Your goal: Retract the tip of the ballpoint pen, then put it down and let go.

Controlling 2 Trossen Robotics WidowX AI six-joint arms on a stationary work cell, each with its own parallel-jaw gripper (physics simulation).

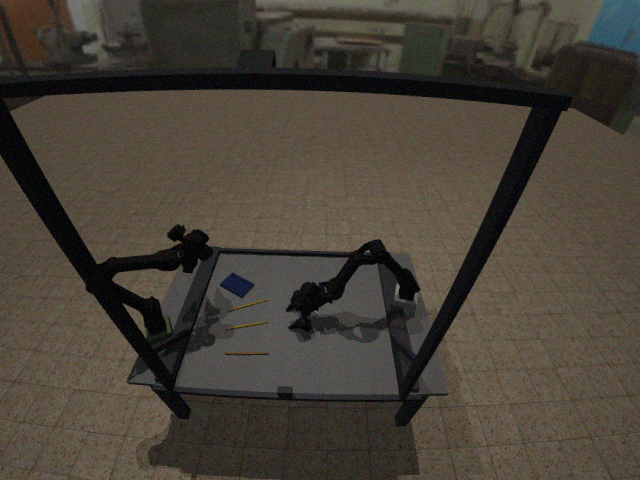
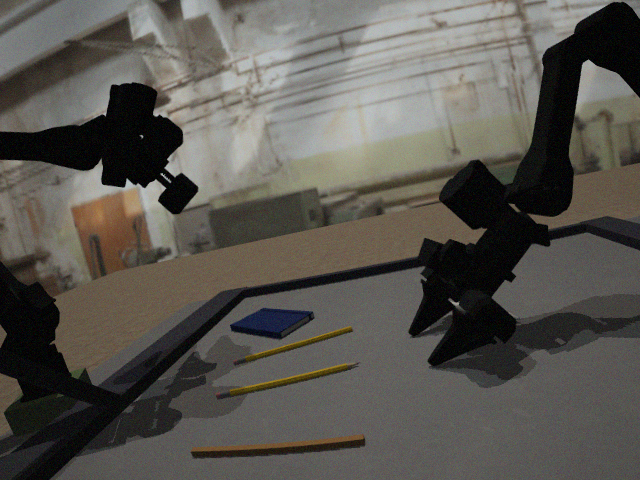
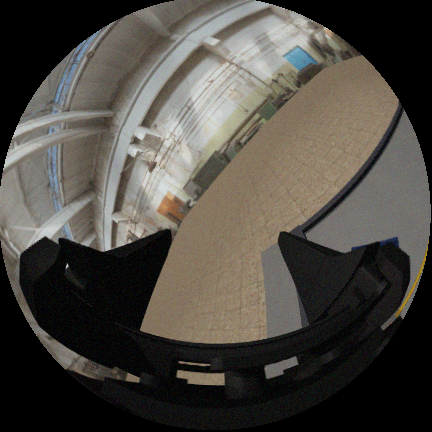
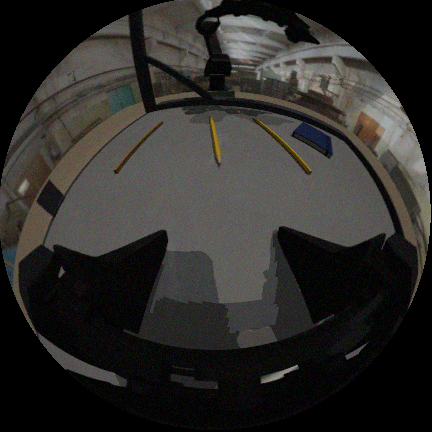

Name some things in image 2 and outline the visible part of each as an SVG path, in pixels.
My left gripper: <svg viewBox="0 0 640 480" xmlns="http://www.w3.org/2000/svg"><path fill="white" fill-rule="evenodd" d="M153 115L150 129L142 133L144 137L133 135L134 139L147 148L150 157L149 165L140 176L127 179L134 185L139 183L143 188L146 188L154 180L159 181L166 189L159 196L158 202L170 213L180 214L198 192L198 186L183 173L174 177L165 169L169 163L168 157L183 144L183 131L170 119L162 117L160 114L157 117Z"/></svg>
My right gripper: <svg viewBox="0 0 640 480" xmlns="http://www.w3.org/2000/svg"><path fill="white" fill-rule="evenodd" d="M424 238L416 261L421 262L425 266L421 275L427 280L425 282L421 278L423 298L408 331L409 334L413 337L418 335L453 310L452 325L428 358L428 363L432 366L437 366L492 343L495 345L497 341L493 339L494 336L506 343L516 331L516 319L491 297L504 280L512 282L516 276L511 272L515 267L514 262L496 246L481 238L476 244L469 243L467 245L452 239L442 244ZM448 299L451 298L455 303L460 301L459 306L466 311L465 314L459 311Z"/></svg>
A blue notebook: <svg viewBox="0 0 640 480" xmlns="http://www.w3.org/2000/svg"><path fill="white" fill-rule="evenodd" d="M230 327L232 331L282 339L315 317L312 311L262 308L231 324Z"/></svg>
